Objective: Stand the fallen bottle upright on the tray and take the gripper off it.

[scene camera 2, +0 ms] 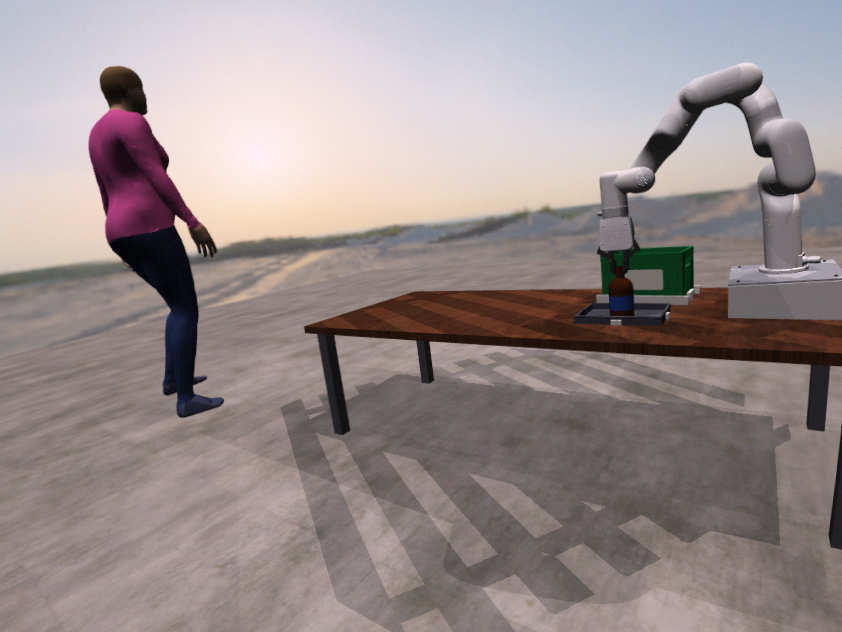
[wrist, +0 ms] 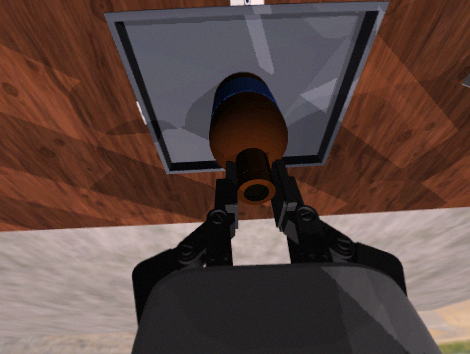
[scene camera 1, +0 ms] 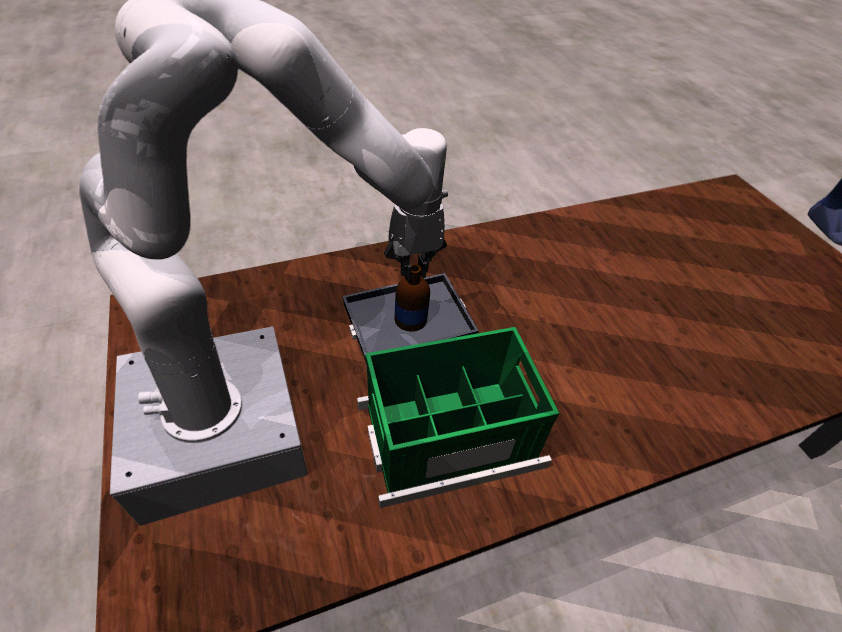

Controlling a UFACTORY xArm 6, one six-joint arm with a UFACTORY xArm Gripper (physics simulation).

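Places are measured from the arm's base along level axes (x ahead, y left, z up), in metres.
Where they show: gripper, between the fingertips: [scene camera 2: 619,273] [wrist: 253,174] [scene camera 1: 413,275]; arm's base, origin of its link: [scene camera 2: 783,269] [scene camera 1: 202,410].
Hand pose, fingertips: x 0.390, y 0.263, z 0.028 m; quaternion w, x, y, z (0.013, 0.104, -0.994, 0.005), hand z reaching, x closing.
Observation:
Things, the pixels of their centre, and the offset from my fingertips.
- brown bottle with a blue label, middle of its body: [wrist: 247,134] [scene camera 1: 412,295] [scene camera 2: 620,291] dx -0.001, dy -0.001, dz -0.056 m
- shallow grey tray, middle of its body: [wrist: 246,107] [scene camera 1: 408,316] [scene camera 2: 623,313] dx -0.007, dy +0.001, dz -0.127 m
- green crate with open compartments, middle of its body: [scene camera 1: 453,411] [scene camera 2: 647,274] dx +0.033, dy -0.297, dz -0.052 m
A brown bottle with a blue label [scene camera 1: 412,299] [scene camera 2: 620,289] [wrist: 248,120] is upright over the shallow grey tray [scene camera 1: 372,319] [scene camera 2: 588,318] [wrist: 165,55]. Its base is within the rims, at or very near the tray floor; a small gap cannot be ruled out. My gripper [scene camera 1: 415,268] [scene camera 2: 618,267] [wrist: 253,174] points down from above and is shut on the bottle's neck, one finger on each side. The mouth of the bottle shows between the fingers in the wrist view.
A green crate with open compartments [scene camera 1: 408,466] [scene camera 2: 673,272] stands close beside the tray, with white strips [scene camera 1: 469,480] along its foot. The arm's metal base block [scene camera 1: 261,380] [scene camera 2: 754,300] is on the same table. A person in pink [scene camera 2: 132,176] stands beyond the table's far end.

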